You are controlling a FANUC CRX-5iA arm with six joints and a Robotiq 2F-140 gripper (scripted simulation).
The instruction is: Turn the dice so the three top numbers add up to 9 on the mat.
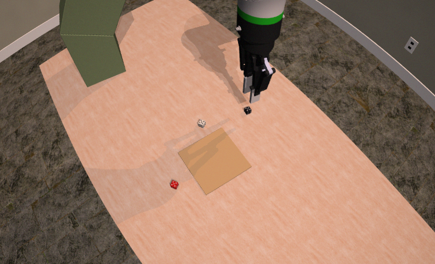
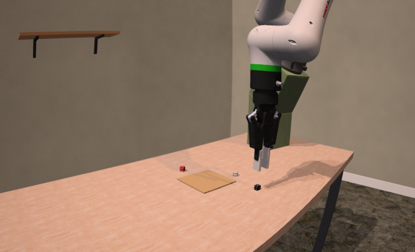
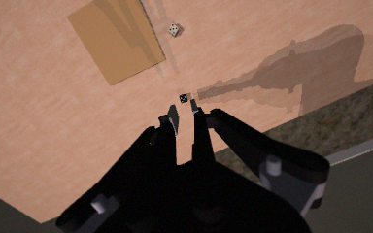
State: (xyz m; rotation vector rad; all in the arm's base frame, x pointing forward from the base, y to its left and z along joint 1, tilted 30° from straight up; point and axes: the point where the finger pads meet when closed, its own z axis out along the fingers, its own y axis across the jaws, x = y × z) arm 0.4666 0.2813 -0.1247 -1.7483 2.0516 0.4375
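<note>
My hand is 10 mm to the left of the black die and 100 mm above it. Also, from my hand: tan square mat: 70 mm ahead, 170 mm to the right, 100 mm below; then white die: 40 mm behind, 140 mm to the right, 100 mm below; then red die: 80 mm ahead, 290 mm to the right, 100 mm below.
</note>
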